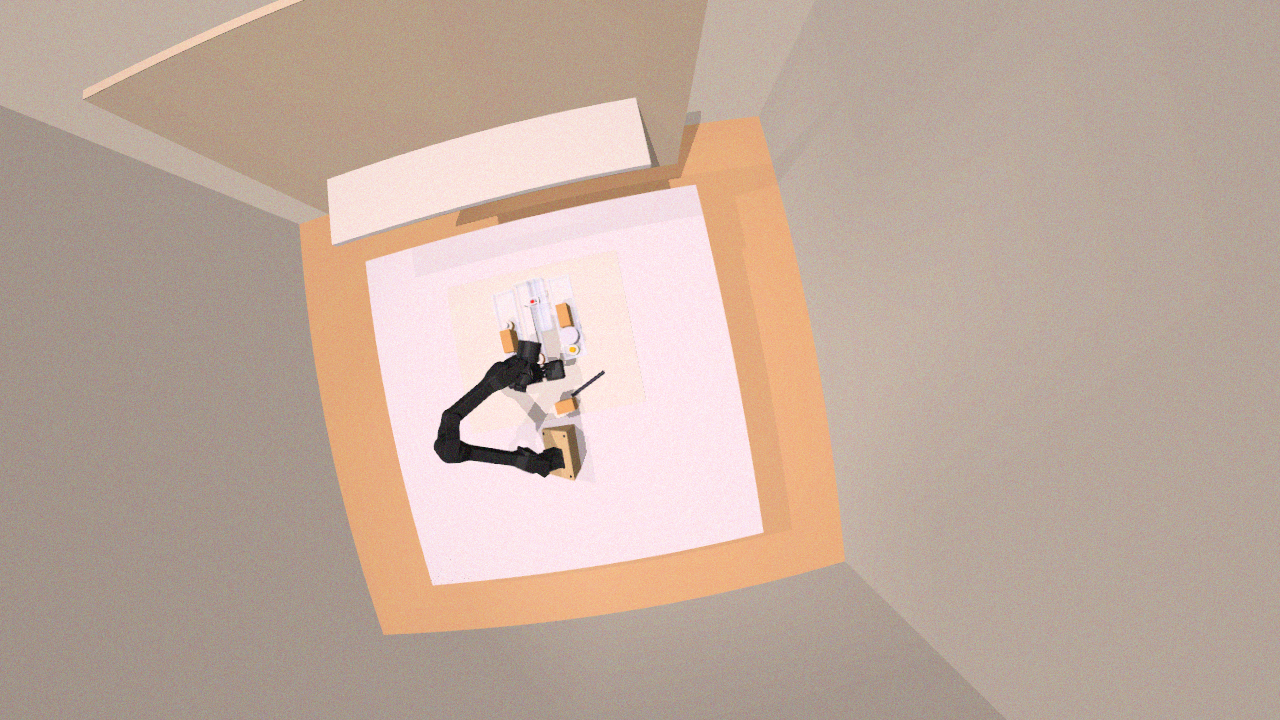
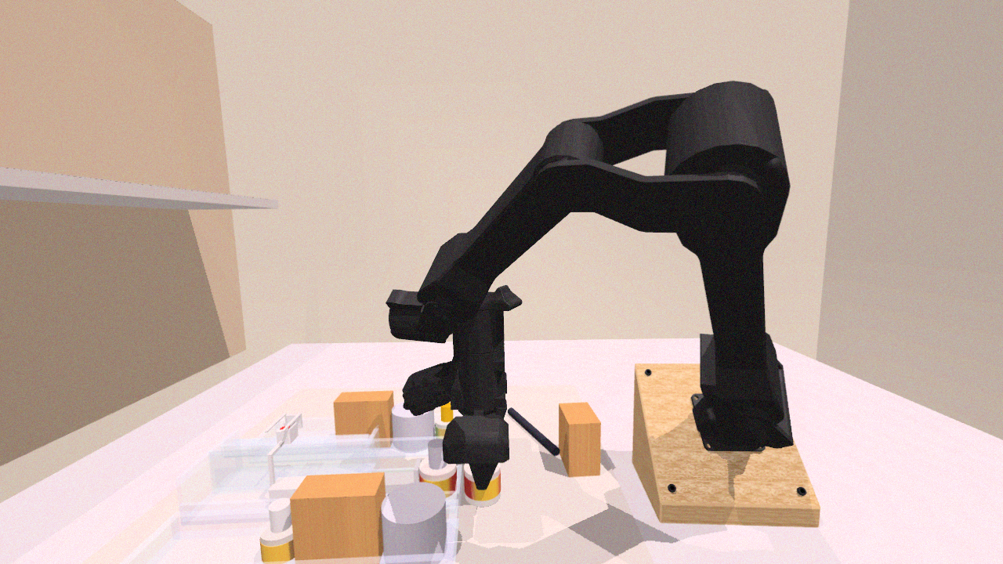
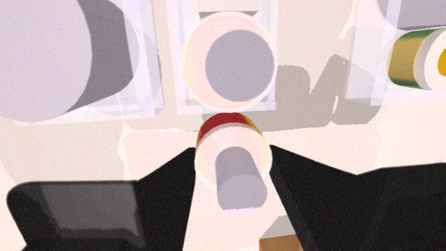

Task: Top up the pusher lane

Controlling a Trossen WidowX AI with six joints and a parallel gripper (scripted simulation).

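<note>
Right now my gripper tip is 120 mm past the small orange block, 70 mm to the left of it and 10 mm below it. Also, from my gripper tip: clear sprung lane 200 mm ahead; then black rod 60 mm behind, 150 mm to the right, 20 mm below; then white pusher plate 160 mm ahead, 10 mm to the right, 30 mm above.
</note>
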